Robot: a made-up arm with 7 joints.
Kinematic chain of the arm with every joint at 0, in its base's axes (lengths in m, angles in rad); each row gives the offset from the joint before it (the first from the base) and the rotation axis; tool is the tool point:
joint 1: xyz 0 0 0.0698 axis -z
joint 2: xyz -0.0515 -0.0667 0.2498 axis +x
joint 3: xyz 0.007 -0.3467 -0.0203 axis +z
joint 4: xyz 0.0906 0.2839 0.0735 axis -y
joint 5: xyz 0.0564 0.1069 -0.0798 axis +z
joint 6: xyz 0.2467 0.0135 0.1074 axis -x
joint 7: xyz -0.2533 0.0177 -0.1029 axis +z
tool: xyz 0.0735 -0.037 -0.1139
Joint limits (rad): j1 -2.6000..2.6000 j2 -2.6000..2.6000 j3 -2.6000..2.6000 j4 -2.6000..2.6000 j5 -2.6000..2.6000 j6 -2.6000..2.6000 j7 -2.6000..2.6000
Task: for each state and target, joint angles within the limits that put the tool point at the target. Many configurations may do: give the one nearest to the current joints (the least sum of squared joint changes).
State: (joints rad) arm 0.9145 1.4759 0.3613 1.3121 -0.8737 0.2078 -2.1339
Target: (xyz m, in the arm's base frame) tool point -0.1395 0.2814 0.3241
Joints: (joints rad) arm 1.0595 1.4045 1.1029 1.0582 -0.9741 0.3811 -2.1451
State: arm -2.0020 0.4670 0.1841 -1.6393 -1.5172 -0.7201 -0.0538
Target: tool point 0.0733 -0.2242 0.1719
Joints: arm -1.8096 0.5606 0.3611 -1.6560 -1.3765 -0.7908 -0.0617
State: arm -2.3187 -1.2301 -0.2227 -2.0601 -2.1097 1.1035 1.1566
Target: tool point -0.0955 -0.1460 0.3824
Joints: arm -2.0112 -0.9562 0.2012 -2.2179 -2.1259 1.0854 1.1980
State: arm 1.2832 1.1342 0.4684 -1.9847 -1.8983 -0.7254 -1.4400
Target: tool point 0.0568 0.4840 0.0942
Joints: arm 1.8541 1.2849 0.9804 -2.0233 -1.6121 -0.8151 -1.6242
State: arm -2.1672 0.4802 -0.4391 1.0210 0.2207 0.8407 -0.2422
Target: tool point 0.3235 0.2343 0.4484
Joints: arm -1.6533 0.2813 -0.4532 1.2279 0.3013 1.1326 -0.2890
